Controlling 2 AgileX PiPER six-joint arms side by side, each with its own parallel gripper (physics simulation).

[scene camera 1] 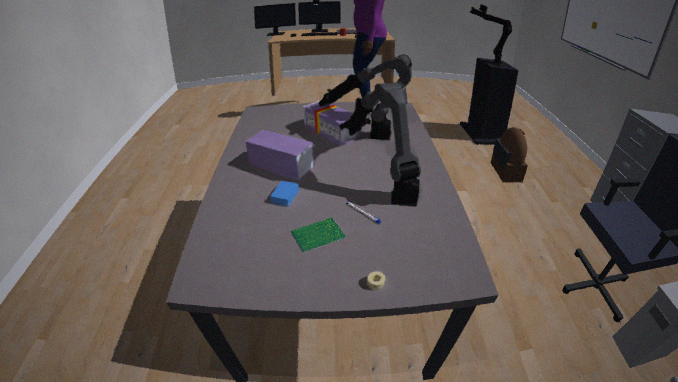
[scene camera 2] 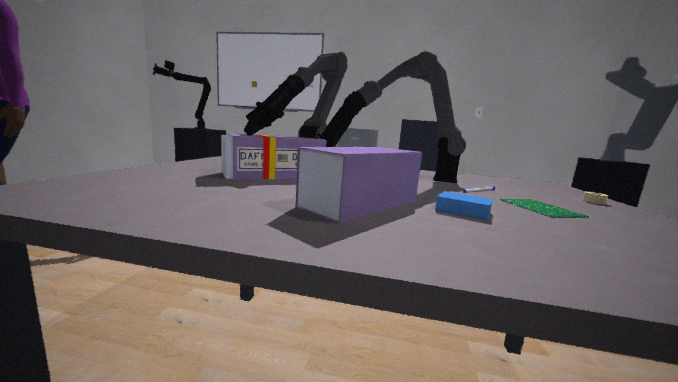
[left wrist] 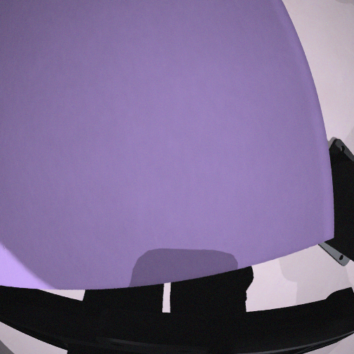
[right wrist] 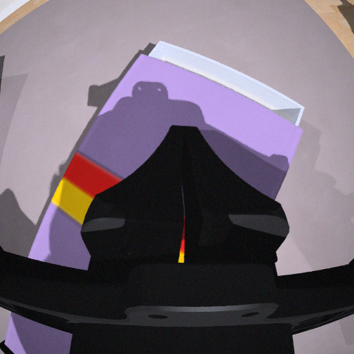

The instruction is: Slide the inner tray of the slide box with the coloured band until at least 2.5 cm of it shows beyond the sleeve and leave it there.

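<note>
The banded box's purple sleeve (scene camera 1: 327, 127) (scene camera 2: 250, 172) (left wrist: 175, 125) (right wrist: 235, 92) lies at the back of the table, with a red and yellow band (scene camera 1: 317, 121) (scene camera 2: 269, 157) (right wrist: 82, 186) around it. Its pale inner tray (scene camera 2: 226, 156) (right wrist: 225, 72) shows beyond the sleeve's end, at the left in scene camera 2 and the top in the right wrist view. My right gripper (scene camera 1: 321, 103) (scene camera 2: 248, 131) (right wrist: 182, 142) is shut and empty, at the sleeve's top. My left gripper (scene camera 1: 345, 130) is shut at the opposite end; its fingertips are hidden behind the sleeve in the left wrist view.
A plain purple box (scene camera 1: 277, 152) (scene camera 2: 380, 187) stands near the banded one. A blue block (scene camera 1: 284, 193) (scene camera 2: 464, 206), a pen (scene camera 1: 363, 212) (scene camera 2: 479, 189), a green mat (scene camera 1: 318, 234) (scene camera 2: 542, 208) and a cream ring (scene camera 1: 369, 284) lie farther from the arms' grippers.
</note>
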